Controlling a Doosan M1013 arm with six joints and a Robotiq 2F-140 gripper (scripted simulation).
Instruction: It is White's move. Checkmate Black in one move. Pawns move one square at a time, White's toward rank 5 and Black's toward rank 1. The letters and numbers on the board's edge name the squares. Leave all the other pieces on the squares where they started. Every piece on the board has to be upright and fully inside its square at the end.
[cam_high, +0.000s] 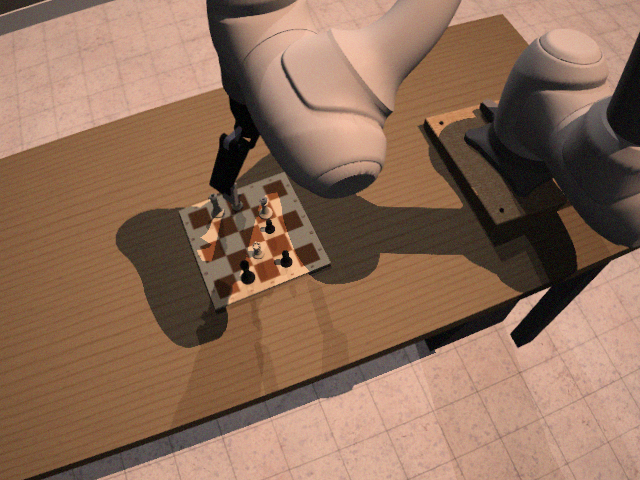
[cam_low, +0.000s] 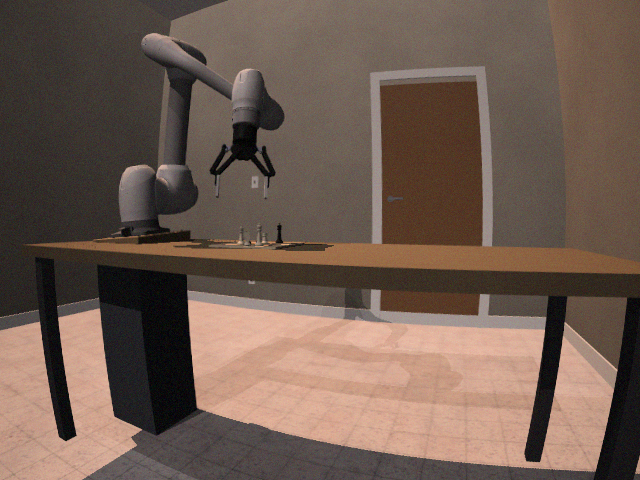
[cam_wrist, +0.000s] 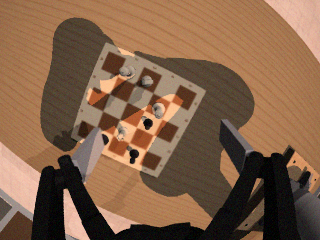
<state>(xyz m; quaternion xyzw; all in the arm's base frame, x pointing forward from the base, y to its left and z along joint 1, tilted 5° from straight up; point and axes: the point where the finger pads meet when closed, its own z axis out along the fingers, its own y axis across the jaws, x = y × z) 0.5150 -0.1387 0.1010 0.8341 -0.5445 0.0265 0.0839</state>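
My hand is 12 cm above the light-coloured chess piece. The rest, counted from my hand: chessboard: 5 cm ahead, 3 cm to the left, 15 cm below.
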